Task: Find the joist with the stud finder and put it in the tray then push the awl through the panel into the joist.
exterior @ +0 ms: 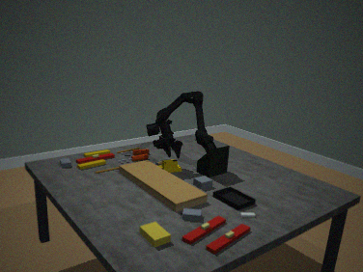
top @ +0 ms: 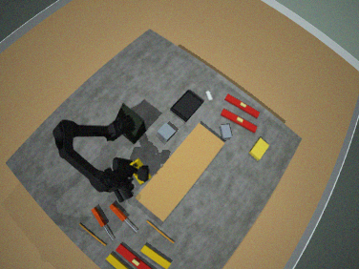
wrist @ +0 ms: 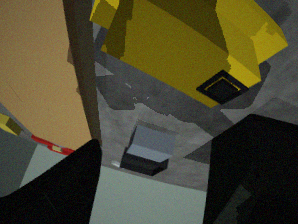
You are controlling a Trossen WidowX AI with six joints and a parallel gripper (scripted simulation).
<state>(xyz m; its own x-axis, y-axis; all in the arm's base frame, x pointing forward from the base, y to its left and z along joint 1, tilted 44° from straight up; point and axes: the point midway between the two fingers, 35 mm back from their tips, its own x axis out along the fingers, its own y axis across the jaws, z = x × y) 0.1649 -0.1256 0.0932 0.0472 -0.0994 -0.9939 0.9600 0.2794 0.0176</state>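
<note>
Now: the yellow stud finder 1 cm behind my gripper tip, 2 cm to the right of it and 4 cm below it. Round my gripper tip: black tray 2 cm ahead, 43 cm to the left, 7 cm below; then small white piece 10 cm ahead, 57 cm to the left, 8 cm below; then awl 1 cm behind, 14 cm to the right, 8 cm below.
</note>
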